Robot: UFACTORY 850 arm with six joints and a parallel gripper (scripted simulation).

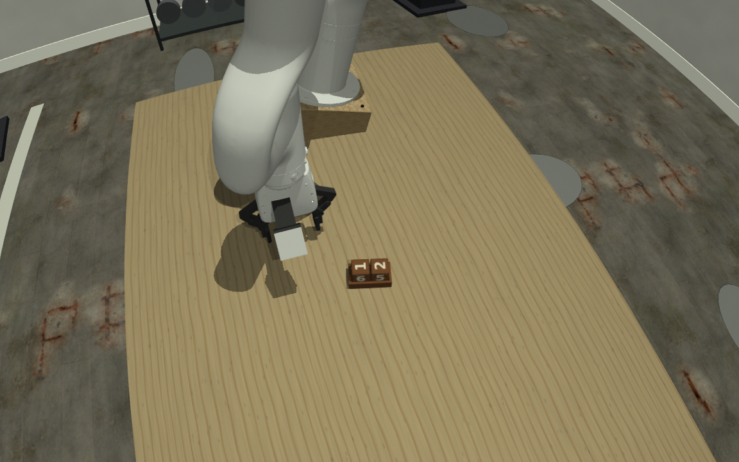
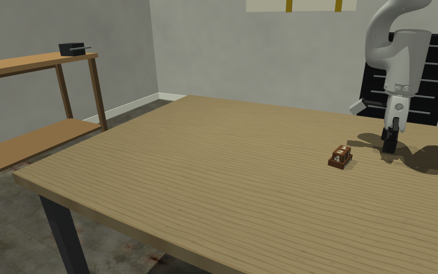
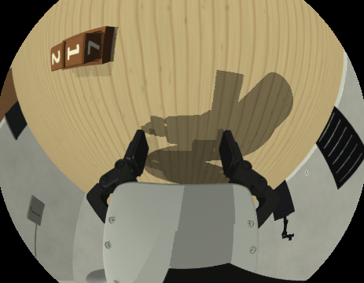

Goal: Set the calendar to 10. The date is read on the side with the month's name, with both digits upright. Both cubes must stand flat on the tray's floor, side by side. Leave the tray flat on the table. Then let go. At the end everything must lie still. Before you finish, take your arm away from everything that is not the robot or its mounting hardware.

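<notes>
My gripper is now 14 cm short of the small brown tray, 8 cm to the right of it and 3 cm above it.
</notes>
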